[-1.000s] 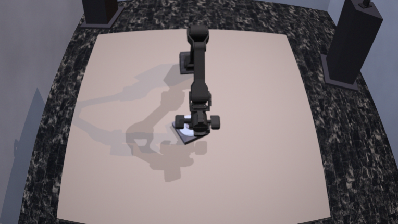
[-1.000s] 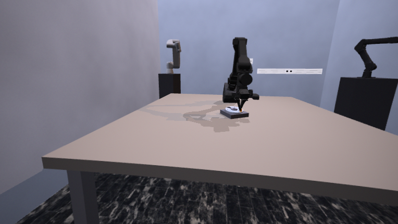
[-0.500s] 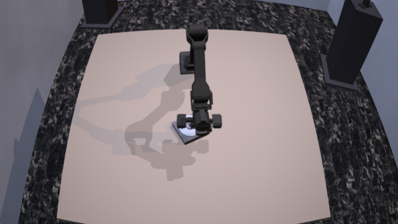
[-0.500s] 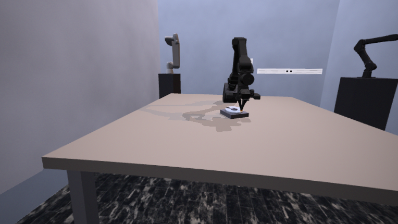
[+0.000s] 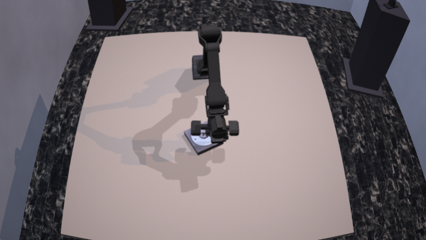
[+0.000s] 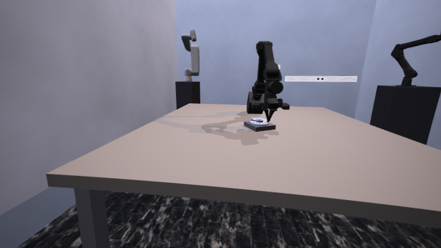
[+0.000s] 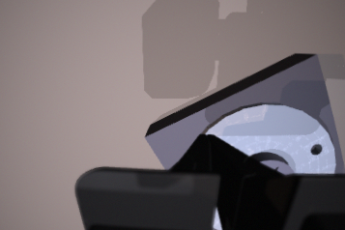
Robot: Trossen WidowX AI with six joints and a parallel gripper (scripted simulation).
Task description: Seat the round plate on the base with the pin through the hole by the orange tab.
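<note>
Right now my hand is 7 cm above the dark grey square base, 5 cm to the left of it and 2 cm past it.
</note>
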